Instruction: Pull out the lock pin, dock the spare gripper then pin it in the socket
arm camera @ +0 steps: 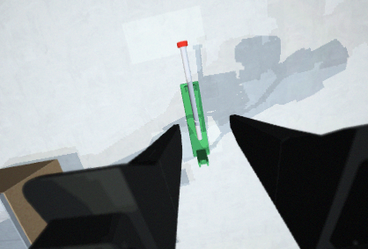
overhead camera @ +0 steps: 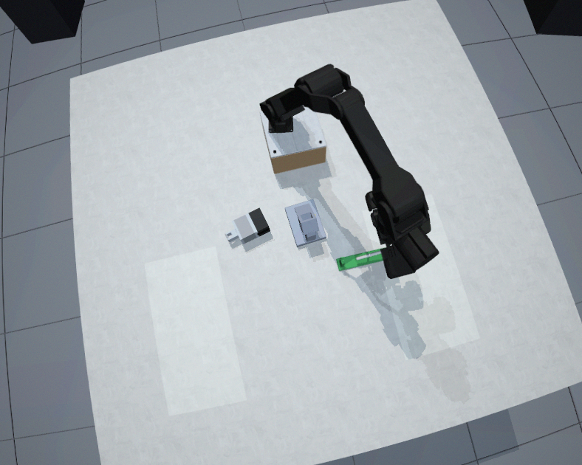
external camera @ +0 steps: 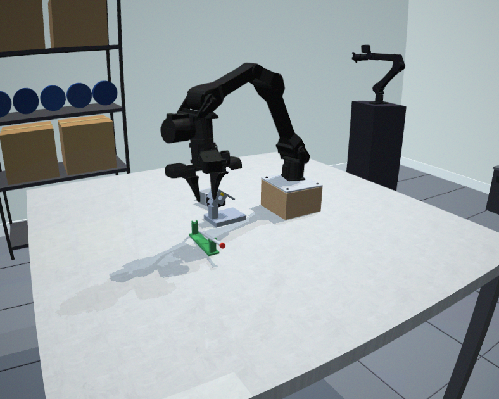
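The green rack is 40 mm to the right of my gripper tip and 120 mm below it. Round my gripper tip: grey mount 90 mm behind, 180 mm to the right, 90 mm below; then spare gripper 90 mm behind, 340 mm to the right, 120 mm below.
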